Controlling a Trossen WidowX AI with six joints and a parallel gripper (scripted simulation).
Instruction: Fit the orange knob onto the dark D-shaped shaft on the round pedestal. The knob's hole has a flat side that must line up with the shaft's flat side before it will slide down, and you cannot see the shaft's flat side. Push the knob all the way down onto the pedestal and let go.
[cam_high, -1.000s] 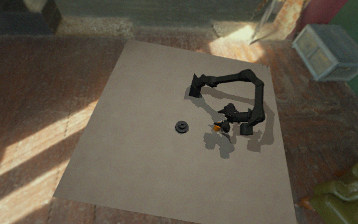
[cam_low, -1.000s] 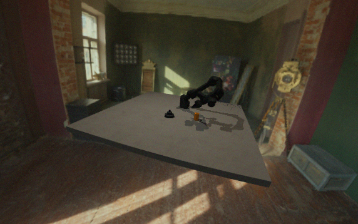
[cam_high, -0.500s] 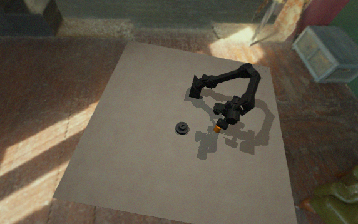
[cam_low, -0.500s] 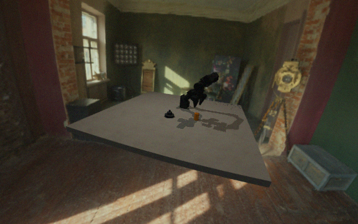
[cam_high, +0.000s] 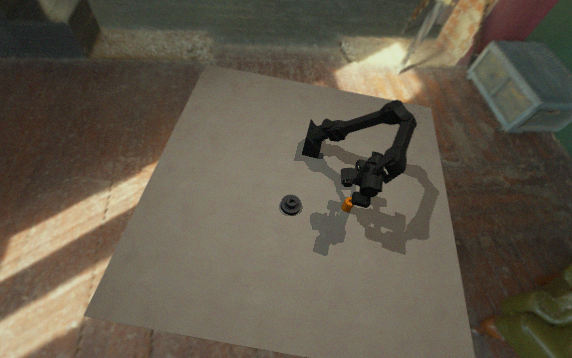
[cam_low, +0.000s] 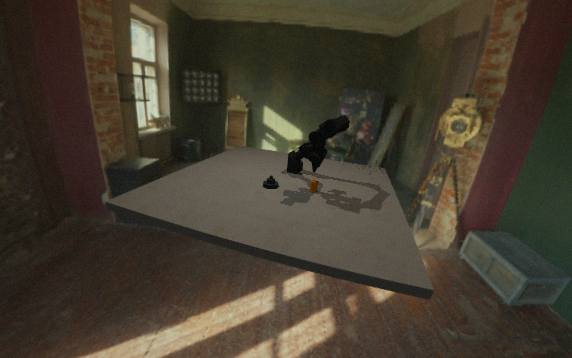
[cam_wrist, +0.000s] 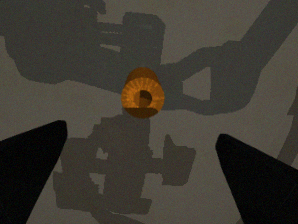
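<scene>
Right now the orange knob is 100 mm below my gripper tip. From my gripper tip the other things lie so: round dark pedestal: 20 mm ahead, 240 mm to the right, 90 mm below.
</scene>
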